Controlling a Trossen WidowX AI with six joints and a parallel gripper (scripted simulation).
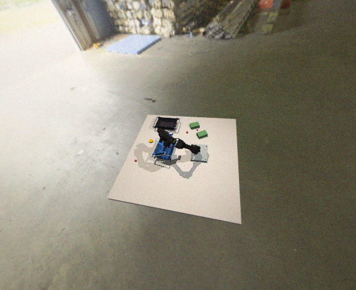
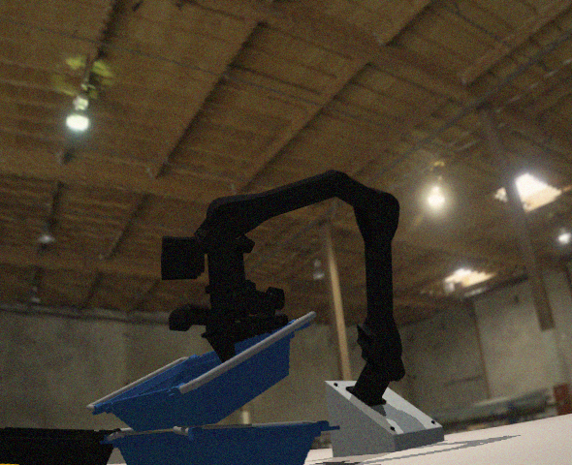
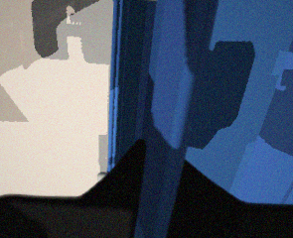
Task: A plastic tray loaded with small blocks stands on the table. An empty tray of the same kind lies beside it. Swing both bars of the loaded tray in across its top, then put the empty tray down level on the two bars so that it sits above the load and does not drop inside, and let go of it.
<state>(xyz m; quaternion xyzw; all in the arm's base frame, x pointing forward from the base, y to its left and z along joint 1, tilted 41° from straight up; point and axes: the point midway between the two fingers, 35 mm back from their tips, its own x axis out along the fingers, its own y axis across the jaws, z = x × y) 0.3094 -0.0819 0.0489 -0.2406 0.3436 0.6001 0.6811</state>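
Right now my gripper tip is 80 mm short of the blue tray and 20 mm to the left of it. Round my gripper tip: yellow disc (290 mm ahead, 170 mm to the right, 130 mm below).
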